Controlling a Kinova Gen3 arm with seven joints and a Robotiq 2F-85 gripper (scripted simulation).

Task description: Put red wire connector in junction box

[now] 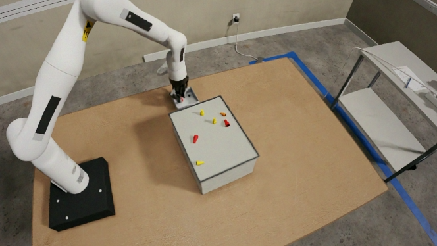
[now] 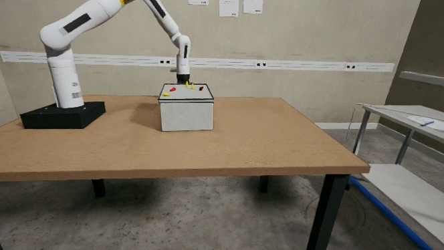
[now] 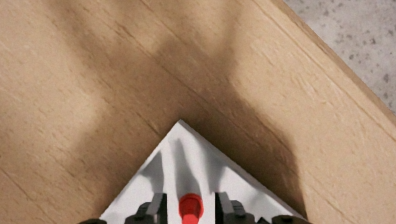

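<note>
My gripper is now 20 mm short of the steel junction box, 10 mm to the left of it and 30 mm above it. The rest, counted from my hand: tool case: 70 mm ahead, 300 mm to the right, 70 mm above.
</note>
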